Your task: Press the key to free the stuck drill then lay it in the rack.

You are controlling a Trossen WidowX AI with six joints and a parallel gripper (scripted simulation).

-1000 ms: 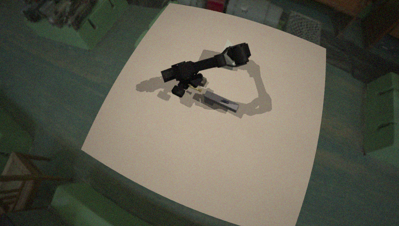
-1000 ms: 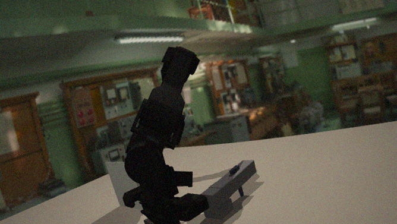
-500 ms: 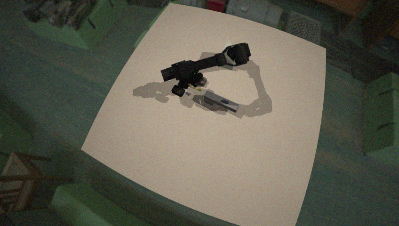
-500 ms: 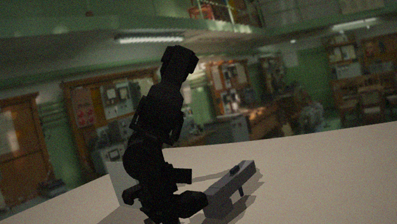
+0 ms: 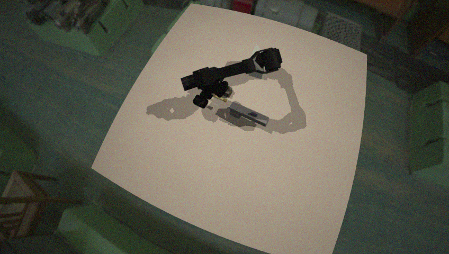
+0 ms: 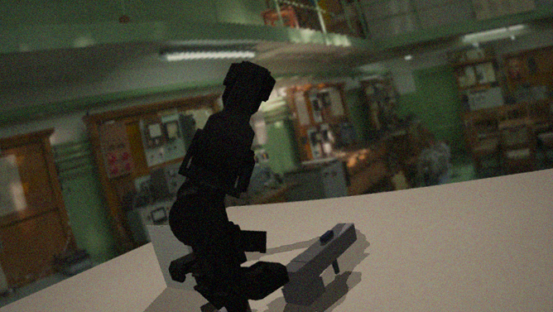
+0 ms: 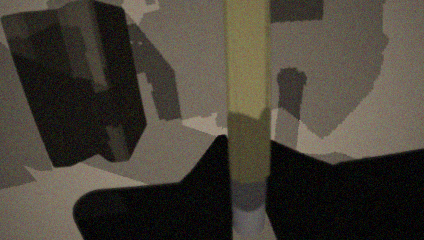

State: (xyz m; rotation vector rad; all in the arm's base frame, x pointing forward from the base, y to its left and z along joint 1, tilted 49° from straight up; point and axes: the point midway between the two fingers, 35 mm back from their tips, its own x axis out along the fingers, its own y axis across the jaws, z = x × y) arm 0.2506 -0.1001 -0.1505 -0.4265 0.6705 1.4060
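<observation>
My gripper tip is 4 cm to the right of the drill, 4 cm below it and 1 cm short of it. The rest, counted from my gripper tip: dark rack 6 cm behind, 5 cm to the left, 1 cm below; blue key 23 cm to the left, 4 cm ahead, 2 cm above; grey holder block 20 cm to the left, 4 cm ahead, 2 cm above.
</observation>
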